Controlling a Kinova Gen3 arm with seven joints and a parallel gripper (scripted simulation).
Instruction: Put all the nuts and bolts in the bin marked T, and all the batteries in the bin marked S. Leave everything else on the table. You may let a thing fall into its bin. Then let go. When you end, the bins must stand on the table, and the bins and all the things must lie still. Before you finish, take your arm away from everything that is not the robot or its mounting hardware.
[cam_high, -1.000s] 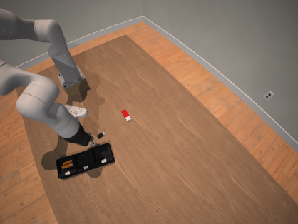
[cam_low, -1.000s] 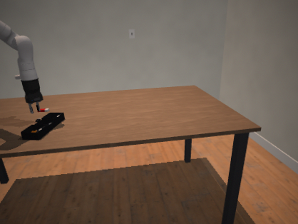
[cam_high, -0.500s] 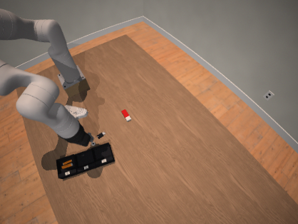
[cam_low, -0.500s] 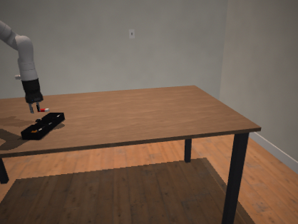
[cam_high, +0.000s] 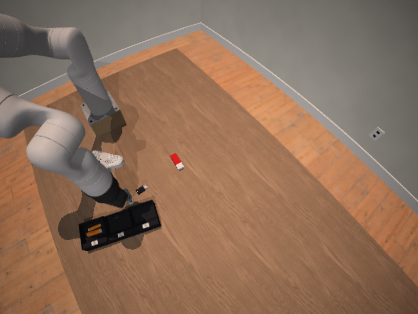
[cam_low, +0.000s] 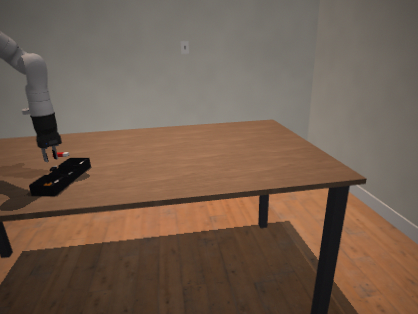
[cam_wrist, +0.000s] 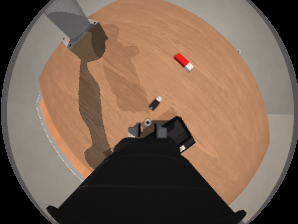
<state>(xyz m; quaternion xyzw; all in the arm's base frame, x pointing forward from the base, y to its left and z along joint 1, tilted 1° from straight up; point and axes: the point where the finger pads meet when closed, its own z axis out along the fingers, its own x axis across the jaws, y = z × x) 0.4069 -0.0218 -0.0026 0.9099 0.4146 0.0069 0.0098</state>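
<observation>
Right now the grey nut is 70 mm below my hand. Round my hand: red block 210 mm to the left, 70 mm below, 70 mm behind; then black piece 70 mm below, 60 mm to the left, 30 mm behind; then black bin row 60 mm below, 60 mm ahead, 50 mm to the right.
</observation>
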